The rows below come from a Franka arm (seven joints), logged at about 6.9 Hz.
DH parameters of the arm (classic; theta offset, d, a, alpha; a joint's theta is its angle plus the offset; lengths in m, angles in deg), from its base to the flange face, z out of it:
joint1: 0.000 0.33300 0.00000 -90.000
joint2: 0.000 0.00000 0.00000 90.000
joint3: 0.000 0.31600 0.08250 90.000
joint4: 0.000 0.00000 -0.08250 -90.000
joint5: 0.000 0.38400 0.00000 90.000
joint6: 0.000 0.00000 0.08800 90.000
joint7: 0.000 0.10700 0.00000 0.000
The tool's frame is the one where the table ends.
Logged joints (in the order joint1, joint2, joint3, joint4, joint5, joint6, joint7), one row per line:
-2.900 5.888 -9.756 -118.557 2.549 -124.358 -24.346
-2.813 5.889 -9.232 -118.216 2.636 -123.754 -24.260
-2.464 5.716 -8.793 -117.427 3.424 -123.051 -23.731
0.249 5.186 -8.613 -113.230 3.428 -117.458 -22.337
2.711 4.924 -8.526 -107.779 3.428 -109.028 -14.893
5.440 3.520 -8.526 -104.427 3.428 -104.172 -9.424
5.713 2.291 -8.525 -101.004 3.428 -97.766 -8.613
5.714 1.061 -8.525 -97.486 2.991 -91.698 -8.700
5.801 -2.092 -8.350 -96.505 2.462 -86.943 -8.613
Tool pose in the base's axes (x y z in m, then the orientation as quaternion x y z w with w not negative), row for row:
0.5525 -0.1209 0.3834 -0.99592 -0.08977 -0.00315 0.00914
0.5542 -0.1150 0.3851 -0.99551 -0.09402 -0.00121 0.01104
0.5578 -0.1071 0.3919 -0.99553 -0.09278 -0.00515 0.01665
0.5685 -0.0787 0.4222 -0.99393 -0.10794 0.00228 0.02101
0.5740 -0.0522 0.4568 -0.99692 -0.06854 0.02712 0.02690
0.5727 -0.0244 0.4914 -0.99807 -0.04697 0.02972 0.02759
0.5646 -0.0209 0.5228 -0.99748 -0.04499 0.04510 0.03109
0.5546 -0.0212 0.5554 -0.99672 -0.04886 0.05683 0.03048
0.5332 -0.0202 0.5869 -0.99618 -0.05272 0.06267 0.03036
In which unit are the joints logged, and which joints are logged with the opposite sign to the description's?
The joints are logged in degrees. Opposite sign: joint6.
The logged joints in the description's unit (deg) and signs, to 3 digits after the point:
-2.900 5.888 -9.756 -118.557 2.549 124.358 -24.346
-2.813 5.889 -9.232 -118.216 2.636 123.754 -24.260
-2.464 5.716 -8.793 -117.427 3.424 123.051 -23.731
0.249 5.186 -8.613 -113.230 3.428 117.458 -22.337
2.711 4.924 -8.526 -107.779 3.428 109.028 -14.893
5.440 3.520 -8.526 -104.427 3.428 104.172 -9.424
5.713 2.291 -8.525 -101.004 3.428 97.766 -8.613
5.714 1.061 -8.525 -97.486 2.991 91.698 -8.700
5.801 -2.092 -8.350 -96.505 2.462 86.943 -8.613

